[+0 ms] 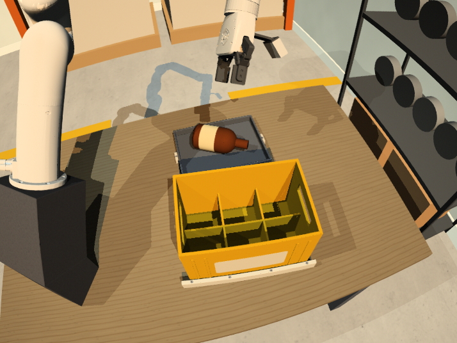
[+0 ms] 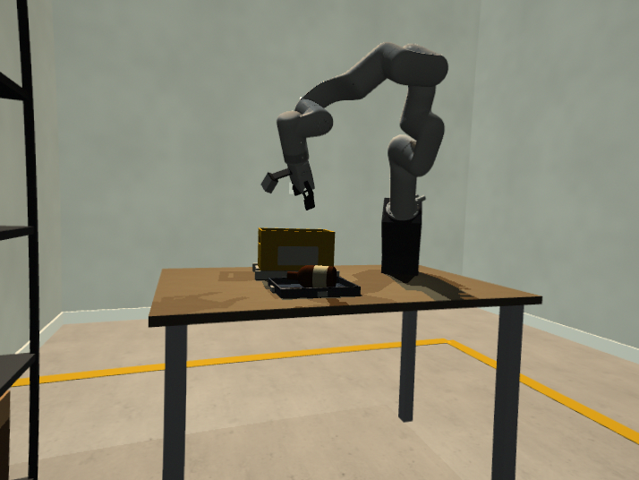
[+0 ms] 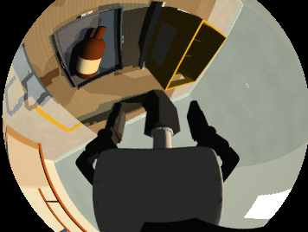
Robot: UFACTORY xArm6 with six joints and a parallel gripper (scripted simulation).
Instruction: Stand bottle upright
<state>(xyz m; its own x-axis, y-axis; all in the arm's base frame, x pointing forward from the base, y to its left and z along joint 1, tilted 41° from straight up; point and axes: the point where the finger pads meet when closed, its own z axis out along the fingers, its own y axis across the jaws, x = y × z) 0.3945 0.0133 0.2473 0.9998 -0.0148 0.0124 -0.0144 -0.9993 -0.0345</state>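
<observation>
Now: hand 25 cm above the brown bottle, 5 cm to the right of it and 2 cm past it. The rest, counted from my hand: dark grey tray (28 cm below, 5 cm to the left, 2 cm behind); yellow crate (25 cm to the right, 21 cm below, 3 cm behind).
</observation>
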